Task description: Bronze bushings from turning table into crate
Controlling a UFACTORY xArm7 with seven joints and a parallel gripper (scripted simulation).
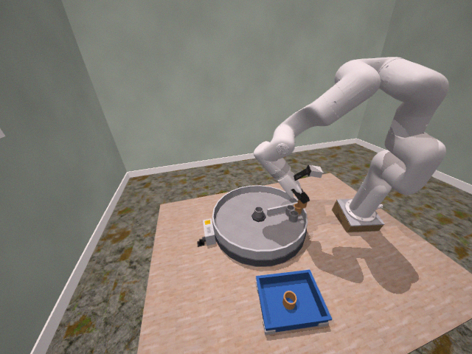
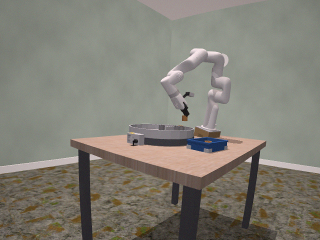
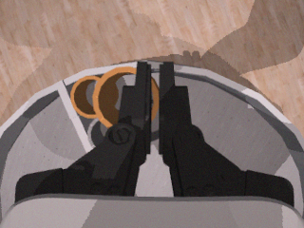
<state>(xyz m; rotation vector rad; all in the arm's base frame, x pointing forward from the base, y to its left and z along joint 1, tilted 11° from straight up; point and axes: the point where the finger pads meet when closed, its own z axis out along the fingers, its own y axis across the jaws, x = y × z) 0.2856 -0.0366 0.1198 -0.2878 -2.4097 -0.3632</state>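
Now: hand 29 cm to the right of the blue crate, 16 cm short of it and 16 cm above it.
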